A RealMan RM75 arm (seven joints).
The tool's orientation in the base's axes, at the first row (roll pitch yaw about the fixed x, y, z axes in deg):
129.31 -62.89 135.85
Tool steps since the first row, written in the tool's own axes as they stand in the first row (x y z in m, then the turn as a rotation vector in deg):
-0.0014 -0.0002 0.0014 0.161 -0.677 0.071
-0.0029 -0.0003 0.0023 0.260 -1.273 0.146
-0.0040 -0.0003 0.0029 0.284 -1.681 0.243
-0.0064 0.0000 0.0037 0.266 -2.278 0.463
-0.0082 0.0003 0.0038 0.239 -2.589 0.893
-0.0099 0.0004 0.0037 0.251 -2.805 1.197
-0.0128 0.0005 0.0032 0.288 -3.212 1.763
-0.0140 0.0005 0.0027 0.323 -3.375 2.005
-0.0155 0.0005 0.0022 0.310 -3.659 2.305
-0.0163 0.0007 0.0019 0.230 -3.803 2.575
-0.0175 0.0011 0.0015 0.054 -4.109 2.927
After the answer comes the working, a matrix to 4 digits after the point.
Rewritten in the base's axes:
0.0005 0.0009 -0.0017 -0.676 0.135 -0.116
0.0010 0.0013 -0.0034 -1.256 0.253 -0.260
0.0014 0.0015 -0.0045 -1.633 0.363 -0.410
0.0026 0.0015 -0.0068 -2.156 0.581 -0.700
0.0035 0.0010 -0.0083 -2.380 0.988 -0.958
0.0041 0.0004 -0.0097 -2.545 1.285 -1.111
0.0051 -0.0010 -0.0121 -2.862 1.843 -1.385
0.0054 -0.0019 -0.0131 -2.993 2.088 -1.481
0.0058 -0.0028 -0.0143 -3.215 2.376 -1.680
0.0062 -0.0034 -0.0148 -3.287 2.610 -1.880
0.0070 -0.0042 -0.0156 -3.468 2.895 -2.246

The tool's axes in the first row as the columns of a matrix, in the base's axes (rounded; the answer above uses it unrounded):
-0.3270 0.9354 0.1343
0.3174 -0.0252 0.9480
0.8901 0.3526 -0.2887

